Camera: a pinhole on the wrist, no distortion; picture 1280 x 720 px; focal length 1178.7 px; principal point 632.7 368.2 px. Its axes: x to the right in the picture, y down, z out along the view. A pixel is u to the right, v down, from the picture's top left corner.
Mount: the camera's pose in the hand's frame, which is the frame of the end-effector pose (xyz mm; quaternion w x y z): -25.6 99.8 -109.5 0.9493 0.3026 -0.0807 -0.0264
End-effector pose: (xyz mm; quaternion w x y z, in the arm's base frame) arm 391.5 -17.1 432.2 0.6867 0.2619 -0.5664 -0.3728
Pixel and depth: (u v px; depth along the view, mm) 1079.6 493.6 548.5
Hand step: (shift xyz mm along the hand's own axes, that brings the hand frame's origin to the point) 86.6 -186.0 393.7
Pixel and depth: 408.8 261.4 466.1
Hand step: -191.8 -191.7 228.6
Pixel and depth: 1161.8 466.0 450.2
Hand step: 97.4 -146.5 301.7
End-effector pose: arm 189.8 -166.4 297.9 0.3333 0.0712 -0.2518 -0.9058
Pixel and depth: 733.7 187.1 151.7
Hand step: -38.5 -7.0 0.7
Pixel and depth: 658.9 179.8 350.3
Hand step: -77.3 -146.4 140.7
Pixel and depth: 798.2 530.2 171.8
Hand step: -30.9 18.7 45.6
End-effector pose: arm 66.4 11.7 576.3 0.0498 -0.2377 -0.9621 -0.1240
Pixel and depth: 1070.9 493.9 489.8
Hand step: 71.1 -155.0 339.4
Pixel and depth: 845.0 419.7 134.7
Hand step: -24.5 25.4 5.5
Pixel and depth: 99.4 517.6 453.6
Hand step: -304.5 -91.7 260.2
